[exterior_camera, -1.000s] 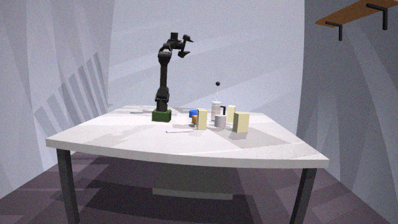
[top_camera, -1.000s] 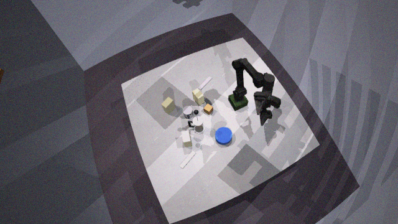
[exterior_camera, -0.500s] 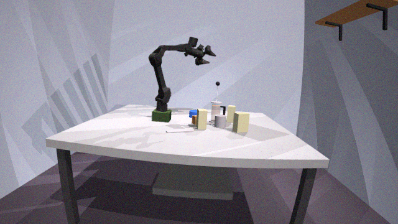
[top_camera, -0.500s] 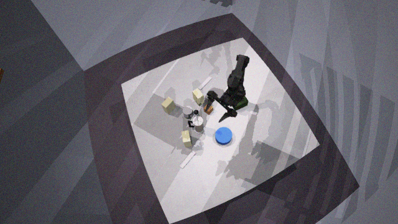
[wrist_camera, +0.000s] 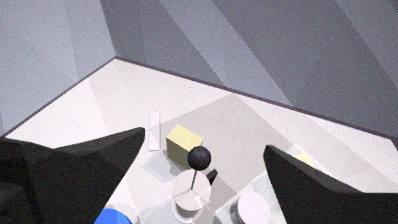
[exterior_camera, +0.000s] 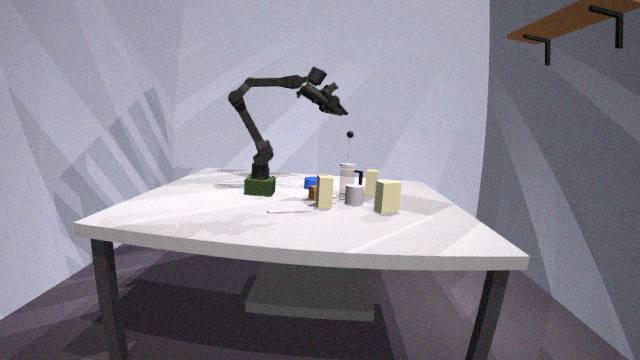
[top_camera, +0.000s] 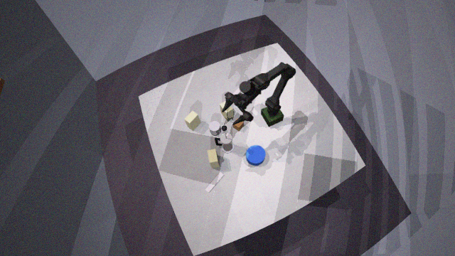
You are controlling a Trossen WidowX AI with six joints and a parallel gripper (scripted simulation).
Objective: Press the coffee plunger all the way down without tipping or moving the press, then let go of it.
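The coffee press is 220 mm below my gripper tip and 40 mm ahead of it. From my gripper tip the other things lie so: grey cylinder (310 mm below, 130 mm to the right, 70 mm ahead); then blue disc (320 mm below, 130 mm to the left, 120 mm behind).
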